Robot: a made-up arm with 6 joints.
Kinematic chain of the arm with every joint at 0, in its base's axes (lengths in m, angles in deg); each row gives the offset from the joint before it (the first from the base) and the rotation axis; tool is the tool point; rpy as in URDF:
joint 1: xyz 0 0 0.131 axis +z
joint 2: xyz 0 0 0 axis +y
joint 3: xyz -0.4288 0 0.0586 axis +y
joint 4: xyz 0.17 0 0.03 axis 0.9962 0 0.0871
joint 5: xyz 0 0 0 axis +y
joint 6: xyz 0.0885 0 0.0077 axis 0.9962 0 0.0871
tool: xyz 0 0 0 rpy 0 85 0
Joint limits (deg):
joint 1: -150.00..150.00
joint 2: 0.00..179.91
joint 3: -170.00..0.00
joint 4: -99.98..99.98
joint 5: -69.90..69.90
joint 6: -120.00..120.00
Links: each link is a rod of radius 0.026 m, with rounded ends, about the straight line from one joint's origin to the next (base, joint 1, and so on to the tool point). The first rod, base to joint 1, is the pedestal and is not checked.
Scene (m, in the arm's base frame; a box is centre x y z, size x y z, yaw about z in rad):
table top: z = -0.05
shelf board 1: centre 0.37 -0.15 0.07 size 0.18 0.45 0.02 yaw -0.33
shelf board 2: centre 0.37 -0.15 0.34 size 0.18 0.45 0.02 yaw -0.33
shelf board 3: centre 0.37 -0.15 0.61 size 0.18 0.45 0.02 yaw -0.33
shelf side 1: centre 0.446 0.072 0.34 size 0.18 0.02 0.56 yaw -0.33
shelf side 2: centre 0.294 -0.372 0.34 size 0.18 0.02 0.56 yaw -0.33
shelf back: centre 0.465 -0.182 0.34 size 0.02 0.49 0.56 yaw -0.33
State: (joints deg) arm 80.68 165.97 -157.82 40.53 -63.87 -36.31
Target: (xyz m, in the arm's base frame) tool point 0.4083 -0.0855 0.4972
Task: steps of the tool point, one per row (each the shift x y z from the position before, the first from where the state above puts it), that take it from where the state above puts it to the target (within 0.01 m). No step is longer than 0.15 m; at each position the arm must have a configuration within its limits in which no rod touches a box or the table.
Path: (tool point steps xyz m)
1: 0.0500 -0.0218 0.0419
2: 0.0440 -0.0351 0.0394
3: 0.0360 -0.0472 0.0358
4: 0.0258 -0.0571 0.0310
5: 0.0364 -0.1292 0.0584
6: -0.0105 -0.1342 0.0388
7: -0.0549 -0.1215 0.0166
8: -0.0900 -0.0938 -0.0068
9: 0.0764 -0.0045 0.0130
10: 0.0741 -0.0251 -0.0001
11: 0.0654 -0.0443 -0.0129

